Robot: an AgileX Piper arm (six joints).
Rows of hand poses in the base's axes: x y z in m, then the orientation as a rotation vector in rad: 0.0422, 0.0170, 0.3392, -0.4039, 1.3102, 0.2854; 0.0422, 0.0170, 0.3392, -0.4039, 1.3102, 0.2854; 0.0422, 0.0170, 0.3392, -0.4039, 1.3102, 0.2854; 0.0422, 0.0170, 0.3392, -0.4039, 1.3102, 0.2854; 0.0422, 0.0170, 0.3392, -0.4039, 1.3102, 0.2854; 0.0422, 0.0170, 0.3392, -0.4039, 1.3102, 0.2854; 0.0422, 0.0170, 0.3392, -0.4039, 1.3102, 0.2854; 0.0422, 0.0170, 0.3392, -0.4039, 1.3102, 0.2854; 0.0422, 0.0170, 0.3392, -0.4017, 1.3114, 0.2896; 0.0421, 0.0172, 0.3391, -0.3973, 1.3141, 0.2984; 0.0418, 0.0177, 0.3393, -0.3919, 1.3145, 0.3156; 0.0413, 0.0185, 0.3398, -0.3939, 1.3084, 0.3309; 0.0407, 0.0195, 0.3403, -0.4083, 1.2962, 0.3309
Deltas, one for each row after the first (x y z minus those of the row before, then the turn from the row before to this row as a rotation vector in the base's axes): 0.0000, 0.0000, 0.0000, 0.0000, 0.0000, 0.0000; 0.0000, 0.0000, 0.0000, 0.0000, 0.0000, 0.0000; 0.0000, 0.0000, 0.0000, 0.0000, 0.0000, 0.0000; 0.0000, 0.0000, 0.0000, 0.0000, 0.0000, 0.0000; 0.0000, 0.0000, 0.0000, 0.0000, 0.0000, 0.0000; 0.0000, 0.0000, 0.0000, 0.0000, 0.0000, 0.0000; 0.0000, 0.0000, 0.0000, 0.0000, 0.0000, 0.0000; 0.0000, 0.0000, 0.0000, 0.0036, 0.0022, 0.0016; -0.0001, 0.0002, -0.0001, 0.0074, 0.0048, 0.0035; -0.0003, 0.0005, 0.0002, 0.0131, 0.0046, 0.0092; -0.0005, 0.0008, 0.0005, 0.0080, -0.0025, 0.0127; -0.0006, 0.0010, 0.0005, -0.0078, -0.0126, 0.0095
